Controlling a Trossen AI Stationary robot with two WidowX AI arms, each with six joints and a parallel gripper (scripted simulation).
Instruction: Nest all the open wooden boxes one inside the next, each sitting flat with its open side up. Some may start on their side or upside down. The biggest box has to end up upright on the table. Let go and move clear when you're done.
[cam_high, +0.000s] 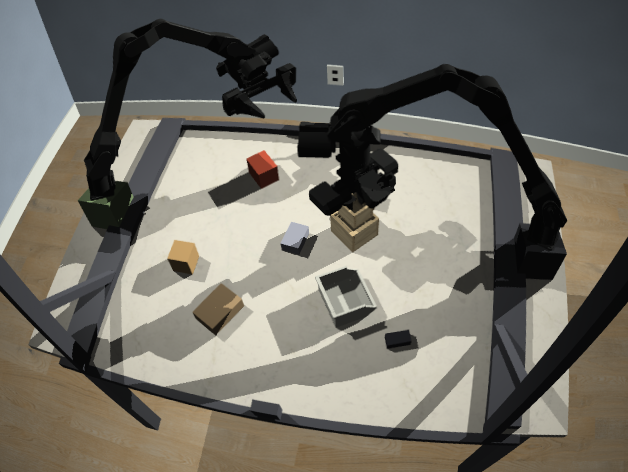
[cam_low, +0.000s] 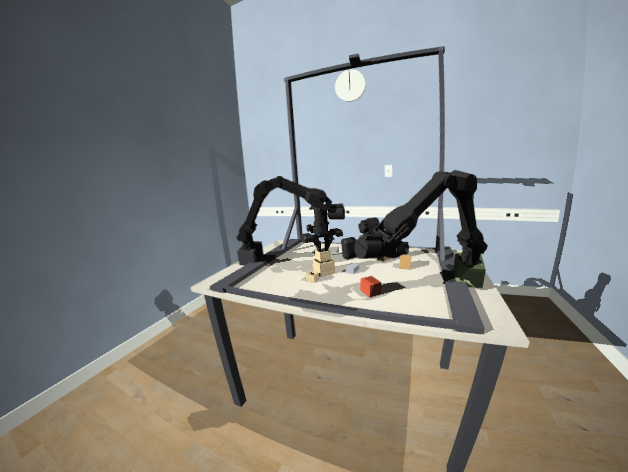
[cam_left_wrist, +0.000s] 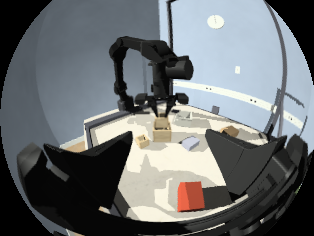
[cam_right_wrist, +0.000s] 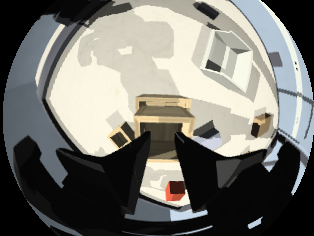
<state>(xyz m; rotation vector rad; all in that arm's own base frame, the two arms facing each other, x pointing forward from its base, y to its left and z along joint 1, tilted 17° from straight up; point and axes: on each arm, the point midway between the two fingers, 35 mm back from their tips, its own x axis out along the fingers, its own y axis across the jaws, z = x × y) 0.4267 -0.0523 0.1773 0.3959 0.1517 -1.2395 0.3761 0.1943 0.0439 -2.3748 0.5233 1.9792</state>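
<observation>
Now: the large wooden box 11 cm below my right hand. Round my right hand: grey-blue cube 4 cm behind, 12 cm to the left, 11 cm below; then small wooden box 9 cm ahead, 2 cm to the right, 11 cm below; then grey open tray 17 cm behind, 1 cm to the right, 10 cm below.
</observation>
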